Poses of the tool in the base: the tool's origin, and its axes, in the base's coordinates. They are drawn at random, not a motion.
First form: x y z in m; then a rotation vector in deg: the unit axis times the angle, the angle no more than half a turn.
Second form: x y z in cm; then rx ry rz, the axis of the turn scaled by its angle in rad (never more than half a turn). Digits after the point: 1 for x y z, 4 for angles.
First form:
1: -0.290 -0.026 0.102 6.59 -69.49 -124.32
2: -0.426 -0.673 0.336 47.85 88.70 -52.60
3: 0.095 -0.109 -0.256 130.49 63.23 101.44
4: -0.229 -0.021 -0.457 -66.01 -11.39 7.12
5: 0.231 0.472 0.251 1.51 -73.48 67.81
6: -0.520 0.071 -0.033 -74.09 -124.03 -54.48
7: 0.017 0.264 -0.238 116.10 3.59 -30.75
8: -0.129 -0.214 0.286 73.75 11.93 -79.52
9: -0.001 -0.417 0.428 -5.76 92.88 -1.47
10: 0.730 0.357 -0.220 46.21 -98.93 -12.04
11: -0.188 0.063 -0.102 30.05 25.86 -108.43
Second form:
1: -29.0 -2.6 10.2 0.1150 -1.2128 -2.1698
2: -42.6 -67.3 33.6 0.8351 1.5481 -0.9180
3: 9.5 -10.9 -25.6 2.2775 1.1036 1.7705
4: -22.9 -2.1 -45.7 -1.1521 -0.1988 0.1243
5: 23.1 47.2 25.1 0.0264 -1.2825 1.1835
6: -52.0 7.1 -3.3 -1.2931 -2.1647 -0.9509
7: 1.7 26.4 -23.8 2.0263 0.0627 -0.5367
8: -12.9 -21.4 28.6 1.2872 0.2082 -1.3879
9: -0.1 -41.7 42.8 -0.1005 1.6211 -0.0257
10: 73.0 35.7 -22.0 0.8065 -1.7267 -0.2101
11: -18.8 6.3 -10.2 0.5245 0.4513 -1.8925
